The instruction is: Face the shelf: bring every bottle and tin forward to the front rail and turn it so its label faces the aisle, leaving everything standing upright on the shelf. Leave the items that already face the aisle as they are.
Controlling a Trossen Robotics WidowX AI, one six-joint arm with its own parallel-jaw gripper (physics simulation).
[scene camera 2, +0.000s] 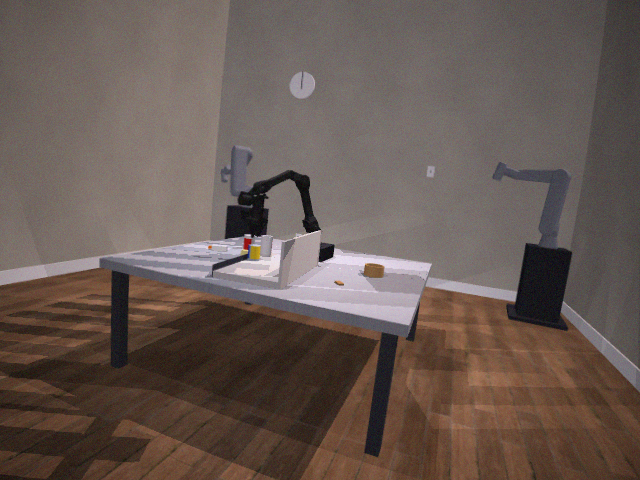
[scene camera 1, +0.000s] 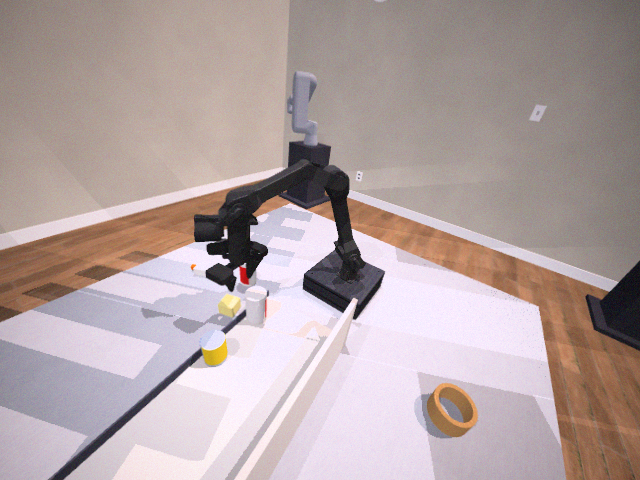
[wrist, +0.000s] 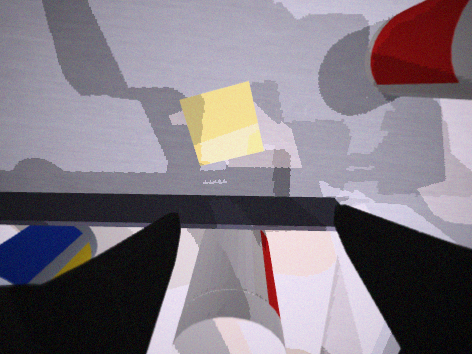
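Where they show: gripper, fingertip midpoint: (scene camera 2: pixel 254 237) (scene camera 1: pixel 240 284) (wrist: pixel 256 217); arm's base, origin of the base link: (scene camera 1: pixel 348 275).
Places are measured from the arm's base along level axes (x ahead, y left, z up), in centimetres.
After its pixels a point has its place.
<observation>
A white cylinder (scene camera 1: pixel 255 306) @[z 3.1, x 33.9, y -8.2 cm] (scene camera 2: pixel 266 245) @[z 0.8, x 34.3, y -8.9 cm] (wrist: pixel 220 300) @[z 4.1, x 32.9, y -13.2 cm] with a narrow red strip on one side stands upright on the shelf (scene camera 2: pixel 248 280) @[z -6.1, x 75.3, y 10.3 cm] near the end of the dark front rail (scene camera 1: pixel 144 396) @[z -2.2, x 62.0, y -8.1 cm] (scene camera 2: pixel 225 265) @[z -4.3, x 68.3, y -6.6 cm] (wrist: pixel 125 208) @[z -4.5, x 41.5, y -12.0 cm]. A yellow and blue tin (scene camera 1: pixel 214 354) @[z 0.3, x 48.0, y -5.1 cm] (scene camera 2: pixel 254 252) @[z -0.7, x 48.9, y -5.8 cm] (wrist: pixel 42 250) @[z -0.6, x 45.4, y -9.9 cm] stands upright at the rail. A red and white bottle (scene camera 1: pixel 244 274) @[z -2.1, x 24.8, y -26.1 cm] (scene camera 2: pixel 247 242) @[z -1.2, x 25.1, y -26.8 cm] (wrist: pixel 415 55) @[z -1.5, x 25.0, y -26.3 cm] stands upright beyond the rail's end. My gripper (scene camera 1: pixel 240 282) @[z 3.5, x 32.0, y -17.7 cm] (wrist: pixel 256 217) @[z 3.5, x 32.0, y -17.7 cm] is open and empty, above the rail end and cylinder; its fingertips are hard to make out in scene camera 2.
A yellow block (scene camera 1: pixel 229 305) @[z -3.6, x 35.5, y -18.8 cm] (wrist: pixel 225 120) @[z -3.6, x 34.5, y -20.8 cm] lies outside the rail. The shelf's pale upright panel (scene camera 1: pixel 316 367) @[z 10.1, x 38.9, y 16.9 cm] (scene camera 2: pixel 302 259) @[z 0.2, x 47.9, y 18.5 cm] stands behind the items. A white object with an orange tip (scene camera 2: pixel 219 248) @[z -5.9, x 32.2, y -39.7 cm] lies on the table (scene camera 2: pixel 248 296) @[z -9.2, x 83.8, y 16.6 cm]. An orange ring (scene camera 1: pixel 454 428) @[z -3.8, x 21.4, y 43.7 cm] (scene camera 2: pixel 373 273) @[z -5.5, x 21.4, y 43.4 cm] lies behind the panel.
</observation>
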